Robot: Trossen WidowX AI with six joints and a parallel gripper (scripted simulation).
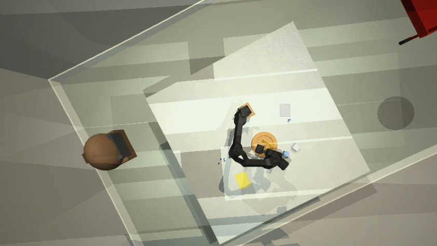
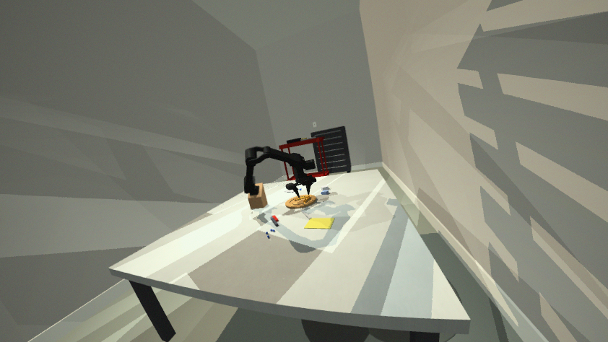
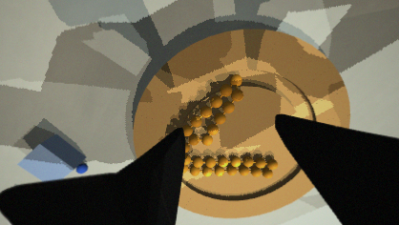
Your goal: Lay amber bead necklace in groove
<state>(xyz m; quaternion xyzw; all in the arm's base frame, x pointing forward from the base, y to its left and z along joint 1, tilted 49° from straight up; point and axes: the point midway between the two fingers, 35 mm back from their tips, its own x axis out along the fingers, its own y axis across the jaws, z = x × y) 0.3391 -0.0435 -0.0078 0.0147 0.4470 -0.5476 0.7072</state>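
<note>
My gripper tip is now 40 mm above the round bead board, 30 mm past it and 20 mm to the right of it. Also, from my gripper tip: light blue cube: 130 mm to the left, 120 mm ahead, 30 mm below; red-handled tool: 210 mm to the right, 120 mm behind, 40 mm below; white cube: 220 mm to the left, 110 mm ahead, 30 mm below.
</note>
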